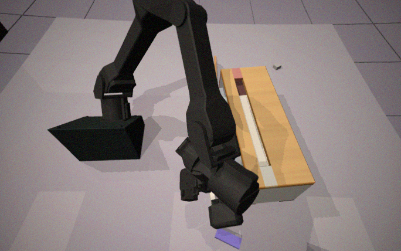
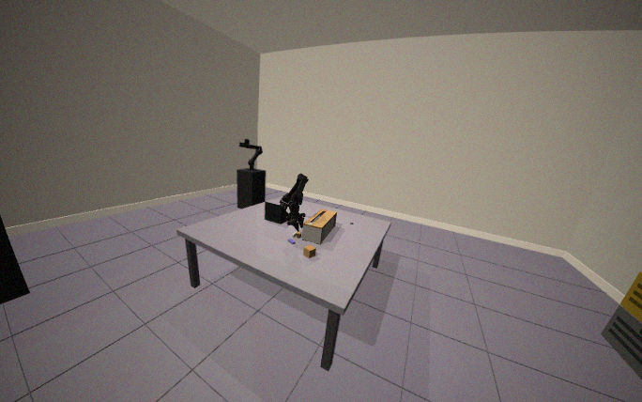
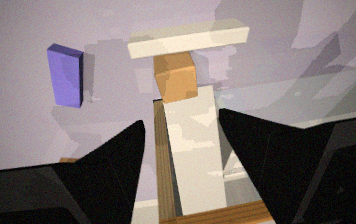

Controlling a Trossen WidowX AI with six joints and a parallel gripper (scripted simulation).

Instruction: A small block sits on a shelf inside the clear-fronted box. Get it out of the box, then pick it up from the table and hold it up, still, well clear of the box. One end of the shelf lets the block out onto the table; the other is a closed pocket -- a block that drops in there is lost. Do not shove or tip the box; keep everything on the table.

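The tan block is 10 mm behind my gripper tip and 40 mm below it. Also, from my gripper tip: clear-fronted box (50 mm ahead, 170 mm to the left); thin orange stick (10 mm ahead, 500 mm to the left, 60 mm below).
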